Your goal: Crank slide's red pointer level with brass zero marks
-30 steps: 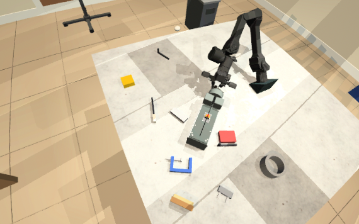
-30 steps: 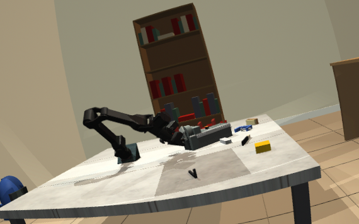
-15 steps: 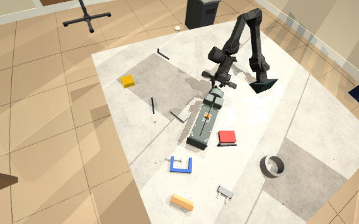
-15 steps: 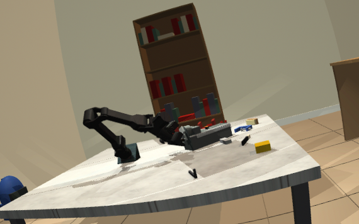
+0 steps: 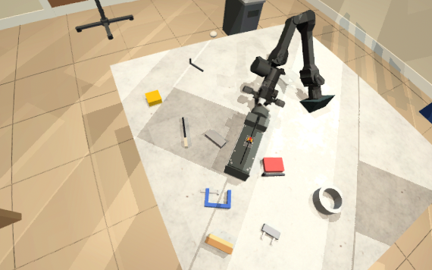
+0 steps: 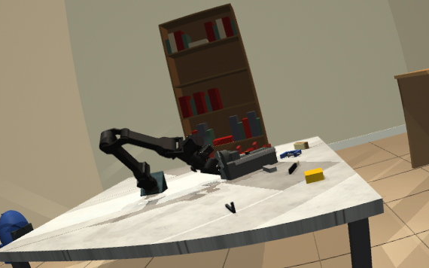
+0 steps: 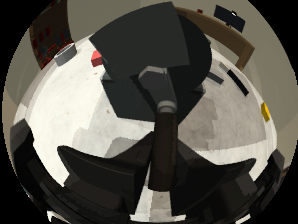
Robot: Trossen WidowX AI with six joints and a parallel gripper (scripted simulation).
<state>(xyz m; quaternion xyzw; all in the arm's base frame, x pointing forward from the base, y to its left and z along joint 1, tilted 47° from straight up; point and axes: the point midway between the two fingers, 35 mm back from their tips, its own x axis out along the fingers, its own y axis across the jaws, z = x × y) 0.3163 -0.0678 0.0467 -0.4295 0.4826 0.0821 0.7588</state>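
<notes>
The crank handle is 30 mm above my gripper tip, 20 mm behind it and 10 mm to the right of it. Also, from my gripper tip: grey block: 210 mm ahead, 20 mm below; red pointer: 130 mm ahead, 100 mm to the left, 50 mm above; red block: 220 mm to the left, 80 mm ahead, 20 mm below.
</notes>
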